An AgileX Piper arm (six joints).
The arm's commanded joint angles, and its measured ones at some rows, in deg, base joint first. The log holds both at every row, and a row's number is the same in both.
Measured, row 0: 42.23 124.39 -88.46 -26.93 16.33 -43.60
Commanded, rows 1 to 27: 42.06 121.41 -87.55 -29.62 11.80 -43.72; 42.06 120.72 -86.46 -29.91 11.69 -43.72; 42.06 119.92 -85.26 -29.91 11.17 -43.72; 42.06 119.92 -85.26 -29.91 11.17 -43.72; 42.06 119.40 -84.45 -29.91 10.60 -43.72; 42.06 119.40 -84.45 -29.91 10.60 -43.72; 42.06 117.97 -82.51 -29.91 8.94 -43.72; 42.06 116.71 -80.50 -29.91 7.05 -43.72; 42.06 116.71 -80.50 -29.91 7.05 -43.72; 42.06 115.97 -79.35 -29.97 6.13 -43.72; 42.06 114.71 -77.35 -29.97 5.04 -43.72; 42.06 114.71 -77.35 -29.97 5.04 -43.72; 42.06 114.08 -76.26 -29.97 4.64 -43.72; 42.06 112.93 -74.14 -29.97 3.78 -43.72; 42.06 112.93 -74.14 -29.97 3.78 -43.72; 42.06 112.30 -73.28 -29.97 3.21 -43.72; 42.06 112.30 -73.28 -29.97 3.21 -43.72; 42.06 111.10 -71.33 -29.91 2.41 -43.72; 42.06 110.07 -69.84 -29.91 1.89 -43.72; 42.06 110.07 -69.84 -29.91 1.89 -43.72; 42.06 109.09 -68.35 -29.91 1.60 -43.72; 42.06 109.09 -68.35 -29.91 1.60 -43.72; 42.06 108.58 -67.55 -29.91 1.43 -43.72; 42.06 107.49 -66.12 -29.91 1.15 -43.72; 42.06 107.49 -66.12 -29.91 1.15 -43.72; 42.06 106.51 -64.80 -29.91 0.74 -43.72; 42.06 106.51 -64.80 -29.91 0.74 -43.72
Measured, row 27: 42.51 109.49 -66.06 -29.39 2.98 -43.72
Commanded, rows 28 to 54: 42.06 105.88 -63.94 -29.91 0.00 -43.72; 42.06 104.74 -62.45 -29.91 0.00 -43.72; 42.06 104.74 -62.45 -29.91 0.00 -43.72; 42.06 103.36 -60.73 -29.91 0.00 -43.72; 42.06 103.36 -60.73 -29.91 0.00 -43.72; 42.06 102.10 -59.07 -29.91 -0.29 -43.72; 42.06 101.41 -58.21 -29.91 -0.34 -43.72; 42.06 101.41 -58.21 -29.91 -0.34 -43.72; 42.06 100.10 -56.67 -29.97 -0.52 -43.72; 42.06 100.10 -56.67 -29.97 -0.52 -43.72; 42.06 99.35 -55.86 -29.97 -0.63 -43.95; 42.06 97.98 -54.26 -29.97 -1.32 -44.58; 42.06 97.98 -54.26 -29.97 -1.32 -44.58; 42.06 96.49 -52.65 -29.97 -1.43 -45.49; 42.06 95.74 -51.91 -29.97 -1.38 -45.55; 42.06 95.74 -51.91 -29.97 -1.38 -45.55; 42.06 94.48 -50.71 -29.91 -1.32 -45.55; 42.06 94.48 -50.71 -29.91 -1.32 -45.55; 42.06 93.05 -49.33 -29.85 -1.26 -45.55; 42.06 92.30 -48.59 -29.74 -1.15 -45.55; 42.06 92.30 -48.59 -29.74 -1.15 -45.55; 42.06 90.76 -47.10 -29.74 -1.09 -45.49; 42.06 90.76 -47.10 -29.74 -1.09 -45.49; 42.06 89.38 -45.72 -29.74 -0.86 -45.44; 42.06 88.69 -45.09 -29.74 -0.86 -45.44; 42.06 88.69 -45.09 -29.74 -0.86 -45.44; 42.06 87.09 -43.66 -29.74 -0.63 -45.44
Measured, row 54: 42.46 90.24 -44.69 -29.28 2.12 -45.26
